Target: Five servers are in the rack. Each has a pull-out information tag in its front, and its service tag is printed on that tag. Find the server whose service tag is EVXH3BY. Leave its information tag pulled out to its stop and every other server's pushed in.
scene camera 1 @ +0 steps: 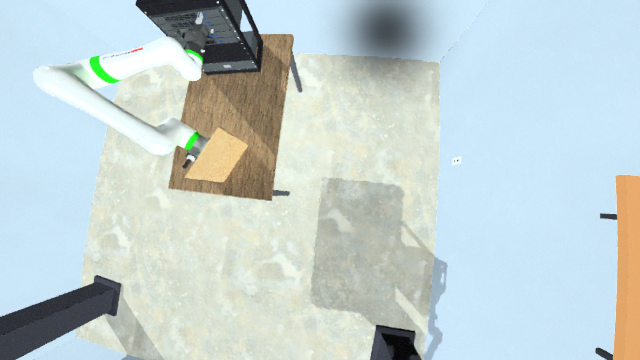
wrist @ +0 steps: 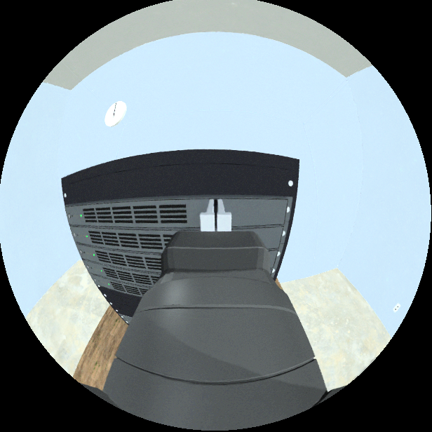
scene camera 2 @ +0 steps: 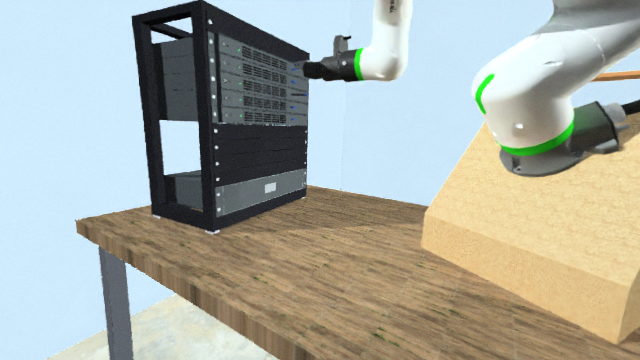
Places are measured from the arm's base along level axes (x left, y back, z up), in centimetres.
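Pixels of known places: gripper, fingertip midpoint: point(scene camera 1: 201, 14) point(scene camera 2: 294, 65); arm's base, link origin: point(scene camera 1: 204, 147) point(scene camera 2: 540, 150).
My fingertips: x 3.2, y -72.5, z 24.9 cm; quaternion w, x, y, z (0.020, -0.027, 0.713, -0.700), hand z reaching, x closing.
For each thing: its top centre in the pictures, then the offset to it from my fingertips. "*": a spot on its surface instead. Level surfaces: height alone.
- third server's information tag, top centre: point(scene camera 2: 302, 94) dx -0.6, dy +3.4, dz -10.0 cm
- top tag, top centre: point(scene camera 2: 294, 68) dx -0.1, dy -0.4, dz -0.9 cm
- wooden table, surface height: dz -52.6 cm
- grey unit with a white label, surface spot: point(scene camera 2: 270, 187) * dx +11.2, dy -0.7, dz -43.2 cm
The black rack point(scene camera 1: 225, 51) point(scene camera 2: 206, 150) point(wrist: 180, 177) holds five grey servers, stacked in its upper part. My gripper point(scene camera 1: 200, 15) point(scene camera 2: 298, 65) point(wrist: 215, 207) is shut and empty, its tips at the right part of the top server point(scene camera 2: 265, 59) point(wrist: 255, 212). In the wrist view the fingers hide that server's tag; whether they touch it I cannot tell. The third server's information tag point(scene camera 2: 299, 94) sticks out as a dark strip with a blue end. The blue ends of the top tag point(scene camera 2: 293, 69), the fourth point(scene camera 2: 293, 107) and the fifth point(scene camera 2: 293, 119) lie near their fronts. No service tag is readable.
The rack stands on a wooden table point(scene camera 1: 235, 100) point(scene camera 2: 350, 280) point(wrist: 97, 350). A grey unit with a white label point(scene camera 2: 270, 187) sits at the rack's bottom. The arm's base is mounted at a pale wooden wedge block point(scene camera 1: 220, 155) point(scene camera 2: 525, 265), in front of the rack.
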